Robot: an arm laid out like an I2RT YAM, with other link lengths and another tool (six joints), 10 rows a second.
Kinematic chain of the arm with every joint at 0, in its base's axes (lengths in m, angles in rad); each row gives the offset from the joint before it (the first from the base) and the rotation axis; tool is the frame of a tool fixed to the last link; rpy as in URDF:
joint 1: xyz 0 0 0.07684 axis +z
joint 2: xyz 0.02 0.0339 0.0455 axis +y
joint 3: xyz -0.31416 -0.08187 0 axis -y
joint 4: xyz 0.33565 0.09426 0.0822 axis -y
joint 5: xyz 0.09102 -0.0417 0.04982 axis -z
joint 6: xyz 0.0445 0 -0.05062 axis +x
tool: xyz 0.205 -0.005 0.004 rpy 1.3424 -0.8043 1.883
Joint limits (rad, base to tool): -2.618..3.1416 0..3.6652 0..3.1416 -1.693..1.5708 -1.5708..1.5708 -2.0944..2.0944
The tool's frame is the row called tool.
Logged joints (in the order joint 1, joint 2, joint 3, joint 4, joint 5, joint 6), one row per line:
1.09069, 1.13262, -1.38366, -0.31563, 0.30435, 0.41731
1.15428, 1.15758, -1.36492, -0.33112, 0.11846, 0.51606
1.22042, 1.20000, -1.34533, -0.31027, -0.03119, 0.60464
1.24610, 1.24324, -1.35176, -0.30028, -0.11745, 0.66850
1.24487, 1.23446, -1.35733, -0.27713, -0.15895, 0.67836
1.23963, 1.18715, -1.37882, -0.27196, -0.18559, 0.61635
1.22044, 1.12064, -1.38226, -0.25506, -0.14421, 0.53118
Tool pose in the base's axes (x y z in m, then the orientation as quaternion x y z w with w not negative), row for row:
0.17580, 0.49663, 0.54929, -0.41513, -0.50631, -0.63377, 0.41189
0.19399, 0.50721, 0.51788, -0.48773, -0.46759, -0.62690, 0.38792
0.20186, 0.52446, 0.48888, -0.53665, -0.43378, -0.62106, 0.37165
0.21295, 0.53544, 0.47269, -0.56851, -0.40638, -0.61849, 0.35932
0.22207, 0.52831, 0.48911, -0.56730, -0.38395, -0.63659, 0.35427
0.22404, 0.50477, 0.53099, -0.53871, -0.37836, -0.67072, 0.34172
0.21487, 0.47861, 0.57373, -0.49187, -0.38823, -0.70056, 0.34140
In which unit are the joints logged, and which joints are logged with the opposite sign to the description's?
The joints are logged in radians. Opposite sign: joint 3, joint 5.
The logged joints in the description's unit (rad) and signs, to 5 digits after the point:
1.09069, 1.13262, 1.38366, -0.31563, -0.30435, 0.41731
1.15428, 1.15758, 1.36492, -0.33112, -0.11846, 0.51606
1.22042, 1.20000, 1.34533, -0.31027, 0.03119, 0.60464
1.24610, 1.24324, 1.35176, -0.30028, 0.11745, 0.66850
1.24487, 1.23446, 1.35733, -0.27713, 0.15895, 0.67836
1.23963, 1.18715, 1.37882, -0.27196, 0.18559, 0.61635
1.22044, 1.12064, 1.38226, -0.25506, 0.14421, 0.53118

